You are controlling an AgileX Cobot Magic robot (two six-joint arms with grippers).
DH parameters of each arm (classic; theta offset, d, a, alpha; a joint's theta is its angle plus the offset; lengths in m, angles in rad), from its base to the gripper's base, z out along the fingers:
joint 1: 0 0.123 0 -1.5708
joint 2: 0.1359 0 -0.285 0
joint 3: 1.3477 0 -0.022 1.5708
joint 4: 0 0.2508 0 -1.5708
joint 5: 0 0 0.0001 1.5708
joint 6: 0 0.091 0 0
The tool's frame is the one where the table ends.
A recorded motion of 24 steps. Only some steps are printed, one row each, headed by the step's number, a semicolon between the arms.
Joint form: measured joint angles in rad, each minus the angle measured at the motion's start. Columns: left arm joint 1, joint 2, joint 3, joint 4, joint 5, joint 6; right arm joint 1, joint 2, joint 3, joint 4, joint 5, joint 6.
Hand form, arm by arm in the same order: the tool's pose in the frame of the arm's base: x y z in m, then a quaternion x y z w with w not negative. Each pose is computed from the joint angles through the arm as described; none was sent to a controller.
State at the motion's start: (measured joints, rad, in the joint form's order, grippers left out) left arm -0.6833 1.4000 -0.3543 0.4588 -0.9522 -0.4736; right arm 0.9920 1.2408 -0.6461 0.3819 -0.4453 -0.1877
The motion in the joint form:
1: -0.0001 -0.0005 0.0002 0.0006 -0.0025 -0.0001; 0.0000 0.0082 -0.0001 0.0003 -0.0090 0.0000
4: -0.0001 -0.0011 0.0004 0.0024 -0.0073 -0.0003; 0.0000 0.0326 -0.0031 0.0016 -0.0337 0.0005
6: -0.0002 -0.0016 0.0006 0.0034 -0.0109 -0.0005; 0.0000 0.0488 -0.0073 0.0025 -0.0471 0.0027
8: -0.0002 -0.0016 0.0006 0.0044 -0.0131 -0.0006; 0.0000 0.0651 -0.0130 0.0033 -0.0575 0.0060
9: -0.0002 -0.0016 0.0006 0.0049 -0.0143 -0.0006; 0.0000 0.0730 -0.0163 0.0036 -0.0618 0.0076
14: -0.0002 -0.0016 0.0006 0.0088 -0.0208 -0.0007; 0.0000 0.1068 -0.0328 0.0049 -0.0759 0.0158
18: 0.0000 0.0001 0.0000 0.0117 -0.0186 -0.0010; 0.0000 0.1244 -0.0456 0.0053 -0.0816 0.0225
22: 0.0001 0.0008 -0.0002 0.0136 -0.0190 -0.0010; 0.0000 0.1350 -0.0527 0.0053 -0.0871 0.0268
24: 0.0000 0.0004 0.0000 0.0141 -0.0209 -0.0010; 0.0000 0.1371 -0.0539 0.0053 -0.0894 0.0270
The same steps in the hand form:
1: 0.1629 -0.1751 0.2104 0.29532 0.66247 -0.40829 0.55428; 0.1578 0.2144 0.2904 -0.24704 0.69525 0.31499 0.59697
4: 0.1626 -0.1751 0.2109 0.29582 0.66049 -0.40978 0.55526; 0.1609 0.2176 0.2869 -0.24465 0.69535 0.31187 0.59947
6: 0.1624 -0.1752 0.2113 0.29605 0.65905 -0.41094 0.55600; 0.1630 0.2200 0.2850 -0.24269 0.69577 0.31066 0.60041
8: 0.1623 -0.1753 0.2115 0.29636 0.65818 -0.41161 0.55636; 0.1651 0.2226 0.2832 -0.24081 0.69668 0.30991 0.60050
9: 0.1622 -0.1753 0.2116 0.29653 0.65771 -0.41197 0.55658; 0.1662 0.2240 0.2824 -0.24000 0.69713 0.30962 0.60045
14: 0.1619 -0.1755 0.2120 0.29795 0.65499 -0.41393 0.55756; 0.1706 0.2299 0.2792 -0.23656 0.69967 0.30905 0.59916
18: 0.1620 -0.1757 0.2115 0.29929 0.65582 -0.41332 0.55633; 0.1732 0.2335 0.2786 -0.23368 0.70042 0.31031 0.59876
22: 0.1619 -0.1758 0.2114 0.30013 0.65562 -0.41341 0.55604; 0.1747 0.2356 0.2781 -0.23164 0.70046 0.31112 0.59909
24: 0.1618 -0.1759 0.2116 0.30028 0.65482 -0.41401 0.55645; 0.1751 0.2359 0.2781 -0.23126 0.70012 0.31110 0.59964

